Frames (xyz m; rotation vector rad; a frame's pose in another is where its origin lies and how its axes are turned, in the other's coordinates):
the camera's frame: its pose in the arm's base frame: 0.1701 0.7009 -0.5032 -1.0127 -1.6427 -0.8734
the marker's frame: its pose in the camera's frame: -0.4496 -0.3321 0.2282 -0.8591 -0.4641 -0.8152
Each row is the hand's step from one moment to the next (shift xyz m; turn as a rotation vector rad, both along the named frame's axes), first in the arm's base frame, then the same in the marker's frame.
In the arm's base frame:
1: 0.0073 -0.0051 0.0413 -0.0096 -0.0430 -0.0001
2: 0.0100 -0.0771 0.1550 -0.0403 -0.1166 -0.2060
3: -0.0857 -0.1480 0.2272 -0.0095 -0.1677 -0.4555
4: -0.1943 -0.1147 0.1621 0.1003 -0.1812 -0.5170
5: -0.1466 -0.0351 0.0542 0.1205 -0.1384 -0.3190
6: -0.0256 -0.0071 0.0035 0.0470 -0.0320 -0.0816
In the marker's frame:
1: 0.0078 0.0411 -0.0057 -0.0162 0.0009 -0.0410
2: 0.0107 0.1539 -0.0792 -0.1130 -0.1910 -0.0917
3: 0.0715 0.1899 -0.1992 -0.2603 -0.4009 -0.0849
4: 0.1453 0.0841 -0.2213 -0.3733 -0.4123 -0.0289
5: 0.1112 -0.0044 -0.1152 -0.2884 -0.2284 -0.0085
6: 0.0166 -0.0061 -0.0201 -0.0840 -0.0524 0.0094

